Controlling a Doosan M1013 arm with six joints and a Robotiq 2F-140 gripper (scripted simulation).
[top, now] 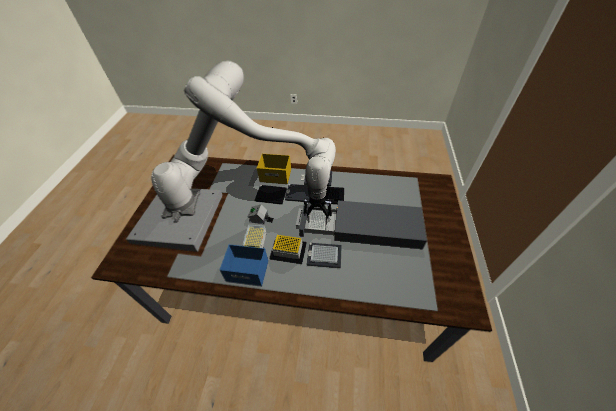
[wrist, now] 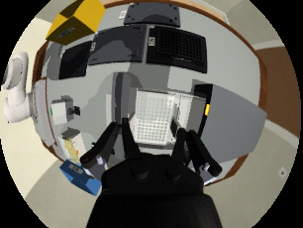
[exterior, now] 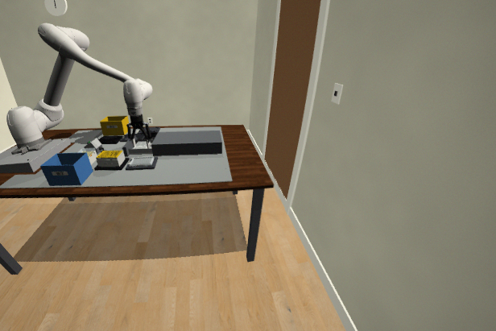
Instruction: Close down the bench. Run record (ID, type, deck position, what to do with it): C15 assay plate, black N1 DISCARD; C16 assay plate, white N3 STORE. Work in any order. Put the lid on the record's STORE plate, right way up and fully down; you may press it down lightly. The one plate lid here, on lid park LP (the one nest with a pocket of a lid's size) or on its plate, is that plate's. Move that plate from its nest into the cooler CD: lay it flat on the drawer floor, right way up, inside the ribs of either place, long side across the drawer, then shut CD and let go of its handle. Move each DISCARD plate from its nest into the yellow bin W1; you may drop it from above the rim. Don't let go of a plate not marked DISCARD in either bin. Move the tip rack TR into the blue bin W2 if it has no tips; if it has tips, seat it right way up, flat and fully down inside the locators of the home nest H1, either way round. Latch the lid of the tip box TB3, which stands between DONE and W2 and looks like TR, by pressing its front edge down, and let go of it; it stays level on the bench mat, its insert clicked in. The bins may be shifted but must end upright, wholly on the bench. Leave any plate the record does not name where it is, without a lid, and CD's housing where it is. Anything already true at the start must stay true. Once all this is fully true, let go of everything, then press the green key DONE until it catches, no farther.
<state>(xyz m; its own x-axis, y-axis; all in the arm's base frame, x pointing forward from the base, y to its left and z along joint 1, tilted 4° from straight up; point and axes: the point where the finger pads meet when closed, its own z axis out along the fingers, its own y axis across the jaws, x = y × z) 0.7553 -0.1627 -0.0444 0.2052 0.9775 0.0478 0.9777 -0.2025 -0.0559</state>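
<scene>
Right now my hand is 1 cm above the plate lid. Round my hand: white plate 2 cm below; cooler drawer 3 cm ahead, 2 cm below, 1 cm to the right; black plate 18 cm to the left, 9 cm ahead, 2 cm below.
</scene>
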